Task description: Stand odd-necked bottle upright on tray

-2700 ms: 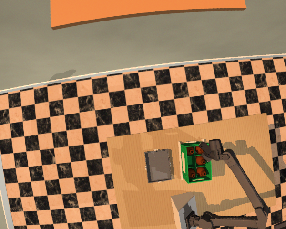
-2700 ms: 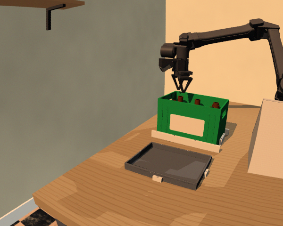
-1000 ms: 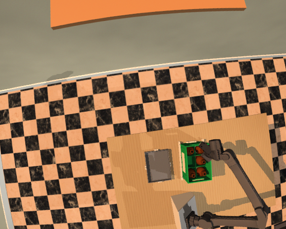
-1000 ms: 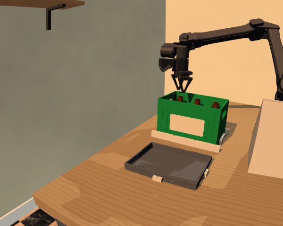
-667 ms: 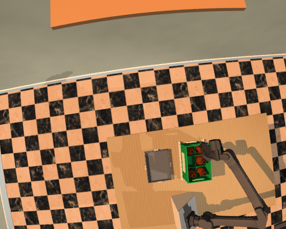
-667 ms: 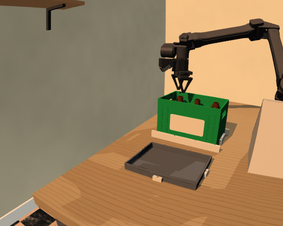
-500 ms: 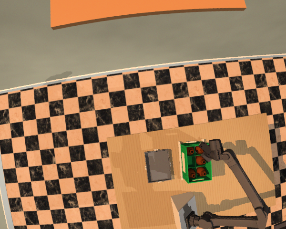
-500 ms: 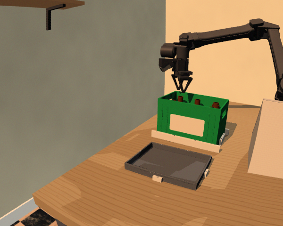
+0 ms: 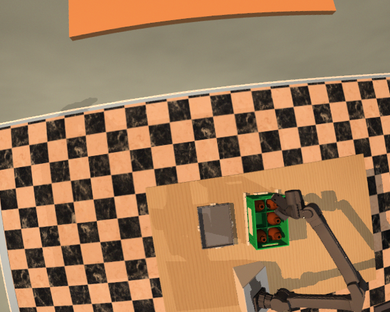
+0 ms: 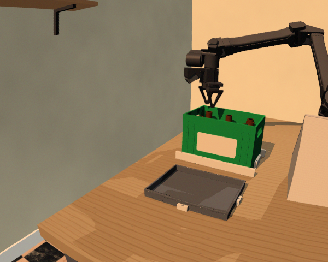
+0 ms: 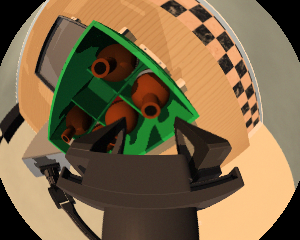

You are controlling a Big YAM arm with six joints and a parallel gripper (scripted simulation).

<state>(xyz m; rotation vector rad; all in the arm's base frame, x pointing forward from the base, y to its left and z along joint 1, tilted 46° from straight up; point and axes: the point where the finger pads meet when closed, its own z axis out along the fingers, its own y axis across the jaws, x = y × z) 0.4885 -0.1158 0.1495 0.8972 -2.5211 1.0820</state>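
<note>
Right now my hand is 8 cm past the green crate, 5 cm to the right of it and 11 cm above it. Round my hand: dark grey tray 8 cm behind, 34 cm to the left, 18 cm below.
</note>
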